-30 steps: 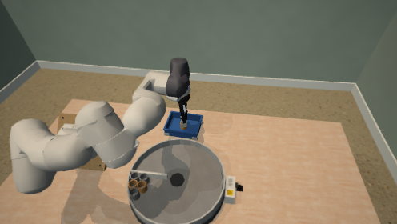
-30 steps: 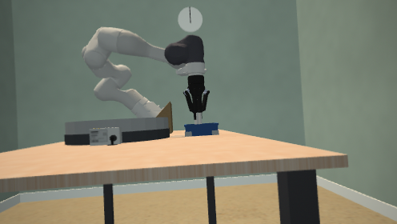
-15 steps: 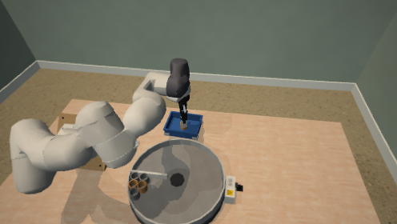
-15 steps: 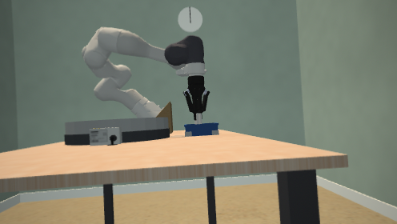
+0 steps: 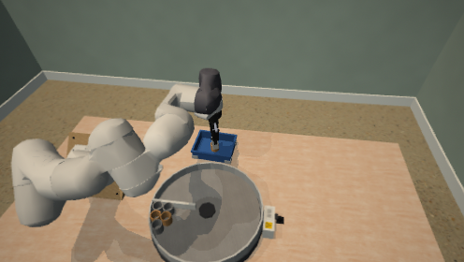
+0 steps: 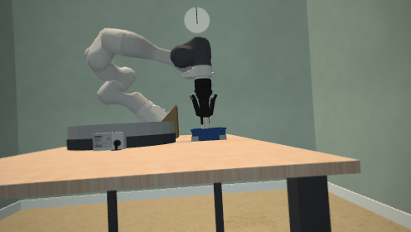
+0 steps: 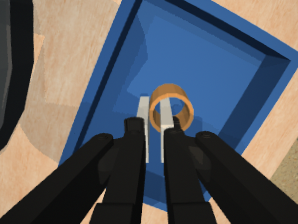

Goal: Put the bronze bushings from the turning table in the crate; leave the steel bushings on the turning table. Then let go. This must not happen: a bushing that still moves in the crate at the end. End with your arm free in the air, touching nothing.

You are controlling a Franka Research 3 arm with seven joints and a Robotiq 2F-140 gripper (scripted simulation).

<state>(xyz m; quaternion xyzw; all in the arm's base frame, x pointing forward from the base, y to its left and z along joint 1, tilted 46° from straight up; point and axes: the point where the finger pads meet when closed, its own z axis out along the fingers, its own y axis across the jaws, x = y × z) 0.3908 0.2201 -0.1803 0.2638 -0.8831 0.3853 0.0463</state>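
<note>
Right now my hand is 4 cm above the blue crate, 1 cm to the right of it and 1 cm past it. From my hand the other things lie so: grey turning table (34 cm to the right, 8 cm ahead, 1 cm below).
</note>
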